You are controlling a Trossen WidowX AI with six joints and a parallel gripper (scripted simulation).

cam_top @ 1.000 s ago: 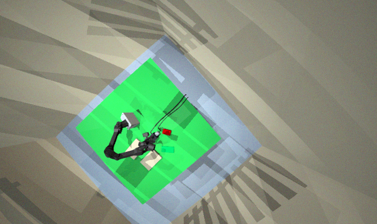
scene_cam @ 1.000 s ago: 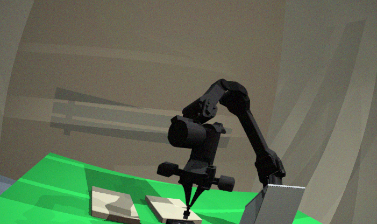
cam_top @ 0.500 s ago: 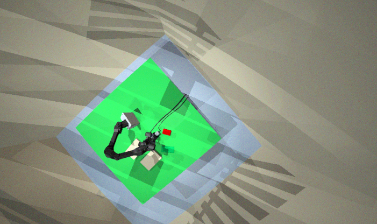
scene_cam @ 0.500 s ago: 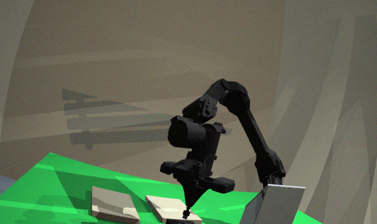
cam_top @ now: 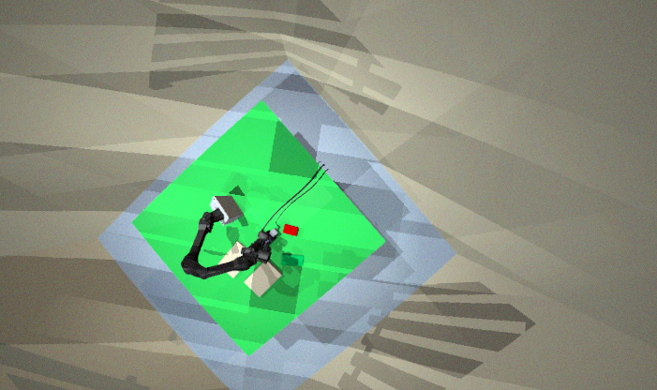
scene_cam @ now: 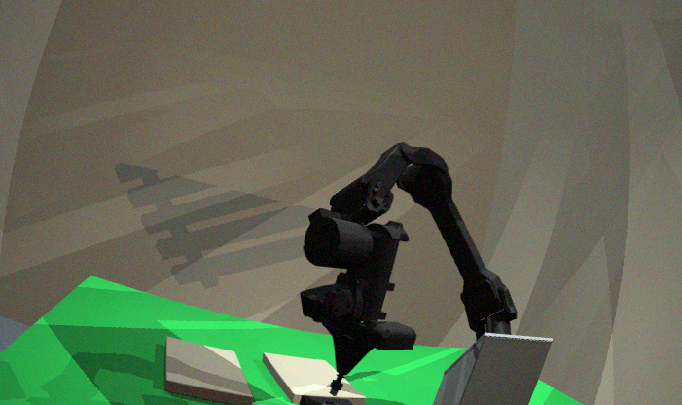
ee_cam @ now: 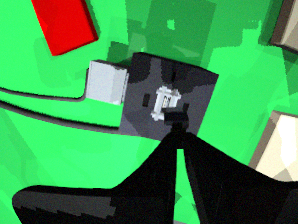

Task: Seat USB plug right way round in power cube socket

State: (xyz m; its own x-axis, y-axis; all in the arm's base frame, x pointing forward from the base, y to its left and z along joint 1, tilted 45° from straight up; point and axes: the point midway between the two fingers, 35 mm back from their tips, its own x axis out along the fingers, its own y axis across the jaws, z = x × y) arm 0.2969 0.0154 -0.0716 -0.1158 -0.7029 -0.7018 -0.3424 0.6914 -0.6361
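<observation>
My gripper tip is 2 cm above the usb plug. The rest, counted from my gripper tip: red block: 6 cm ahead, 15 cm to the left, 13 cm below; dark green translucent piece: 22 cm ahead, 2 cm to the left, 13 cm below.
</observation>
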